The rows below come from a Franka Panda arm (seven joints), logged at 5 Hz.
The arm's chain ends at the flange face. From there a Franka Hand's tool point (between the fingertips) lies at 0.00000 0.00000 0.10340 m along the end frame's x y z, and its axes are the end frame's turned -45 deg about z.
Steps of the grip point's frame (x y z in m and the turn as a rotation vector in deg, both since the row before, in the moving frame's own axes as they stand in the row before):
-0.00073, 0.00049, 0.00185, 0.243, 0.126, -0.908
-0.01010, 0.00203, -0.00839, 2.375, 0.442, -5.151
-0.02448, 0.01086, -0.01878, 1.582, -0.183, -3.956
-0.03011, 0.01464, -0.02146, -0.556, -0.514, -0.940
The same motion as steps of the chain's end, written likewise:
-0.00002, 0.00133, 0.00185, 0.261, -0.083, -0.908
-0.00308, 0.01206, -0.00830, 1.992, -1.367, -5.151
-0.00732, 0.02670, -0.01874, 0.989, -1.248, -3.956
-0.01100, 0.03028, -0.02145, -0.757, 0.030, -0.940

